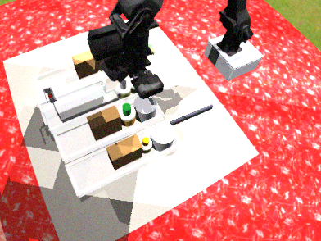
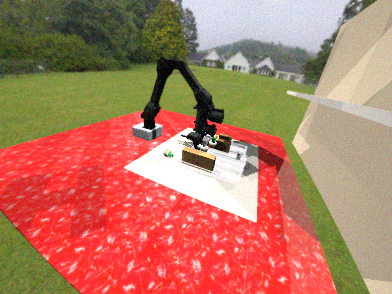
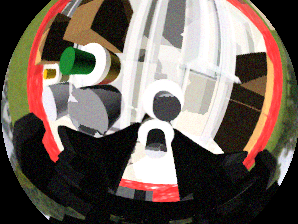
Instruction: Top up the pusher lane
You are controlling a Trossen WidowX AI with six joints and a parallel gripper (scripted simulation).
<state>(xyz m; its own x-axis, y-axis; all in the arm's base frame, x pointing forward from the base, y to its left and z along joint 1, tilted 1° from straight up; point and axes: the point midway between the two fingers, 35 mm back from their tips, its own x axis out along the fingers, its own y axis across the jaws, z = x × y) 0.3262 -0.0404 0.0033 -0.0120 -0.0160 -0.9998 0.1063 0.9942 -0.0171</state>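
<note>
My gripper tip is now 140 mm short of the sprung lane, 40 mm to the left of it and 10 mm above it. Round my gripper tip: red mark (220 mm ahead, 60 mm to the right, 40 mm above); dark rod (150 mm to the left, 90 mm behind, 20 mm below).
</note>
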